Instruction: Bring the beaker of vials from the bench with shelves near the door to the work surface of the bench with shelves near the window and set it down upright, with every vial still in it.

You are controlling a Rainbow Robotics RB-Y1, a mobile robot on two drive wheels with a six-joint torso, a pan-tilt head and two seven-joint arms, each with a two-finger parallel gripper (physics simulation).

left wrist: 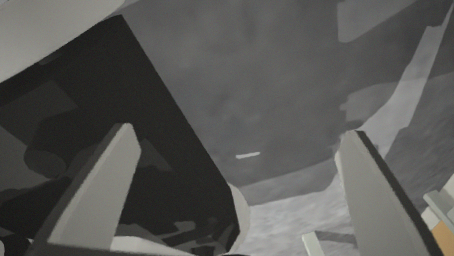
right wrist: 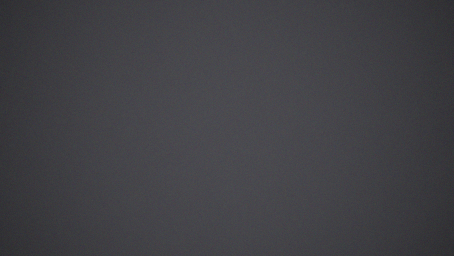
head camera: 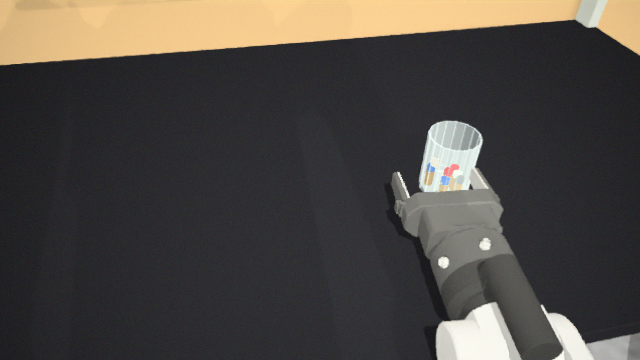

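Note:
The clear beaker (head camera: 465,155) stands upright on the black work surface (head camera: 200,150), right of centre in the head view. Several vials (head camera: 429,176) with blue, red, white and grey caps lie inside it; its base is partly hidden behind the gripper. My right gripper (head camera: 436,173) is open, its fingers on either side of the beaker's lower part without gripping it; the beaker is closer to the picture's right finger. The right wrist view is uniform dark grey, with no fingers or beaker distinguishable. My left gripper (left wrist: 237,140) is open and empty, above the grey floor.
A tan wall or panel (head camera: 200,25) runs along the far edge of the work surface, with a pale post (head camera: 591,12) at the far right corner. Grey floor shows at the lower right. In the left wrist view, a large dark shape (left wrist: 165,130) lies beside the floor.

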